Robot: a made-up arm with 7 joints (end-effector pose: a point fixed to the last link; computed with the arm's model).
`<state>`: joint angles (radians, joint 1 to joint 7).
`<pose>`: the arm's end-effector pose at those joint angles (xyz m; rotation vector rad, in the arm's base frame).
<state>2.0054 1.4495 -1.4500 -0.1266 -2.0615 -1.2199 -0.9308</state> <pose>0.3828 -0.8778 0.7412 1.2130 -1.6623 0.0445</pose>
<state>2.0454 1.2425 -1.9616 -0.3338 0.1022 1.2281 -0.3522</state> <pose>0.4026 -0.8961 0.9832 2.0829 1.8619 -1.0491</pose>
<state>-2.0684 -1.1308 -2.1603 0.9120 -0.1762 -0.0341 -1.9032</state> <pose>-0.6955 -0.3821 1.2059 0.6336 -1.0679 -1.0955</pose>
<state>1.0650 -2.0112 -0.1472 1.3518 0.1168 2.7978 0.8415</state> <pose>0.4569 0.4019 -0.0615 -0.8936 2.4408 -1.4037</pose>
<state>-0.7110 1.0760 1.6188 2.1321 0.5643 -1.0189 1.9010</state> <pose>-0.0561 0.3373 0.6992 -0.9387 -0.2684 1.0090</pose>
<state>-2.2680 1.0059 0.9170 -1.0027 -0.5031 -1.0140 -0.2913</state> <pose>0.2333 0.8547 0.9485 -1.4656 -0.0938 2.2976</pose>
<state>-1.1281 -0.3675 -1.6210 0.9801 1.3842 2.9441 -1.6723</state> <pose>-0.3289 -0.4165 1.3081 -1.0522 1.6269 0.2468</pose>
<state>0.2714 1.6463 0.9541 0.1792 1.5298 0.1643 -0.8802</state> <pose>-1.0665 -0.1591 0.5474 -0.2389 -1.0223 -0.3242</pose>
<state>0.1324 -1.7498 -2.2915 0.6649 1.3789 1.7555 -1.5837</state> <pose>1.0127 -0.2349 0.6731 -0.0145 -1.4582 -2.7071</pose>
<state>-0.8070 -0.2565 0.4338 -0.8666 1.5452 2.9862 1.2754</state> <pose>-0.0392 -0.1900 1.4869 -0.3542 -0.1200 1.5522</pose>
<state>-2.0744 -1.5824 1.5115 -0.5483 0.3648 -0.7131 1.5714</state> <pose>-0.6706 -0.8214 0.5675 0.7504 2.2650 1.9386</pose>
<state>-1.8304 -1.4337 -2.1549 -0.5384 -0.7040 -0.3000 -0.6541</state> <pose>-0.1563 -0.9815 0.6418 0.6561 1.0652 0.0248</pose>
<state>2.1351 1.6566 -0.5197 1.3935 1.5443 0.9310 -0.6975</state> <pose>0.6604 -0.3738 1.0376 -0.5488 1.3973 1.5608</pose>
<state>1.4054 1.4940 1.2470 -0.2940 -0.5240 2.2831 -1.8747</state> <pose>0.1530 -1.0031 0.5920 -1.8816 -1.8412 -0.8958</pose>
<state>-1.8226 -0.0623 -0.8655 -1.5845 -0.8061 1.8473 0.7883</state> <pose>0.2869 0.1096 1.0469 -0.3888 -1.8055 -1.6927</pose>
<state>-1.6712 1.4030 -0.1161 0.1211 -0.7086 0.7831 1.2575</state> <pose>0.0201 1.1521 0.7861 1.5126 -0.5048 -0.8705</pose>
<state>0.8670 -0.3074 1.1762 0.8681 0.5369 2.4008 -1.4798</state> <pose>0.1773 0.4724 1.3961 0.3820 1.6415 -0.6687</pose>
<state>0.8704 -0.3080 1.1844 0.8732 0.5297 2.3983 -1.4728</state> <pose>0.1728 0.4732 1.3959 0.3700 1.6394 -0.6555</pose>
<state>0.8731 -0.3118 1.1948 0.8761 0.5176 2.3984 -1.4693</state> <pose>0.1702 0.4748 1.3956 0.3640 1.6364 -0.6460</pose>
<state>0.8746 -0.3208 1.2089 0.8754 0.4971 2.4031 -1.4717</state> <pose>0.1709 0.4777 1.3949 0.3685 1.6320 -0.6427</pose>
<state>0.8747 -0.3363 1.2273 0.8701 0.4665 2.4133 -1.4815</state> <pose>0.1759 0.4822 1.3938 0.3859 1.6263 -0.6473</pose>
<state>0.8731 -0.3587 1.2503 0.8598 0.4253 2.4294 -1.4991</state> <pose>0.1856 0.4884 1.3921 0.4173 1.6197 -0.6609</pose>
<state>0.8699 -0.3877 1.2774 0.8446 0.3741 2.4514 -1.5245</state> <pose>0.2004 0.4960 1.3893 0.4628 1.6125 -0.6845</pose>
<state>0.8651 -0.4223 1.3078 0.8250 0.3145 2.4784 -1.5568</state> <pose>0.2201 0.5046 1.3854 0.5207 1.6050 -0.7181</pose>
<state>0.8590 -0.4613 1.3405 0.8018 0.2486 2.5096 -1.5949</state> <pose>0.2441 0.5137 1.3798 0.5888 1.5970 -0.7621</pose>
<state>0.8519 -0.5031 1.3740 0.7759 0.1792 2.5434 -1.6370</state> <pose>0.2717 0.5227 1.3724 0.6638 1.5883 -0.8155</pose>
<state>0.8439 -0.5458 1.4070 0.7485 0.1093 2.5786 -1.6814</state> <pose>0.3016 0.5311 1.3632 0.7422 1.5786 -0.8772</pose>
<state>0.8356 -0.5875 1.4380 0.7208 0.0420 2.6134 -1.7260</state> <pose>0.3324 0.5383 1.3523 0.8199 1.5673 -0.9444</pose>
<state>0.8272 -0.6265 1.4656 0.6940 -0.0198 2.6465 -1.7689</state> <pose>0.3625 0.5440 1.3405 0.8936 1.5544 -1.0141</pose>
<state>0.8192 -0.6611 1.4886 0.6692 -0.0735 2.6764 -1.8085</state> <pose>0.3904 0.5482 1.3284 0.9598 1.5400 -1.0826</pose>
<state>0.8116 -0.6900 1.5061 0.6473 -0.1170 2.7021 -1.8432</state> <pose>0.4150 0.5508 1.3170 1.0167 1.5252 -1.1461</pose>
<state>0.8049 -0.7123 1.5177 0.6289 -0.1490 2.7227 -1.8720</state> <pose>0.4351 0.5519 1.3073 1.0623 1.5111 -1.2011</pose>
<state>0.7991 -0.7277 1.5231 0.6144 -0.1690 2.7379 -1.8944</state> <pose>0.4504 0.5519 1.2999 1.0965 1.4989 -1.2458</pose>
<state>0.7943 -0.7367 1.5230 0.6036 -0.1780 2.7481 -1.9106</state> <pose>0.4611 0.5509 1.2949 1.1201 1.4893 -1.2797</pose>
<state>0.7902 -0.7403 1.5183 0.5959 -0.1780 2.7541 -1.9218</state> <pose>0.4680 0.5493 1.2921 1.1355 1.4822 -1.3042</pose>
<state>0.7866 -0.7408 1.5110 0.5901 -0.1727 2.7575 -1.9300</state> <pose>0.4727 0.5474 1.2907 1.1457 1.4766 -1.3231</pose>
